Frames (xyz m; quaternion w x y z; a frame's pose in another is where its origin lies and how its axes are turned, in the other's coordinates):
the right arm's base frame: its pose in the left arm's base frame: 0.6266 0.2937 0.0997 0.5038 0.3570 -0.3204 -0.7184
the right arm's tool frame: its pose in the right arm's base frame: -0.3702 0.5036 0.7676 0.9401 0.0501 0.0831 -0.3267
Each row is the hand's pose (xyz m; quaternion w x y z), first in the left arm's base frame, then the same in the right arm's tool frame.
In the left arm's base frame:
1: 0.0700 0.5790 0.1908 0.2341 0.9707 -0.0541 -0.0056
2: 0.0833 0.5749 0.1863 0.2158 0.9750 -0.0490 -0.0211
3: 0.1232 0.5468 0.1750 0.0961 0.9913 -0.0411 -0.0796
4: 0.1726 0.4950 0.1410 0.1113 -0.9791 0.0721 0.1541
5: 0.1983 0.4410 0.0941 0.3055 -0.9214 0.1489 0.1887
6: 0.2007 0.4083 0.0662 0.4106 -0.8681 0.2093 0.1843
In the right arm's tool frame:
1: 0.6838 -0.4907 -0.0772 0.5819 0.1594 0.7965 0.0395
2: 0.6852 -0.4871 -0.0913 0.5911 0.1633 0.7897 0.0177
3: 0.6969 -0.4622 -0.1331 0.6151 0.2135 0.7526 -0.0990
4: 0.7363 -0.4284 -0.1930 0.6220 0.3307 0.6590 -0.2637
5: 0.7943 -0.4047 -0.2360 0.5848 0.4732 0.5412 -0.3758
6: 0.8333 -0.3927 -0.2497 0.5381 0.5640 0.4675 -0.4170

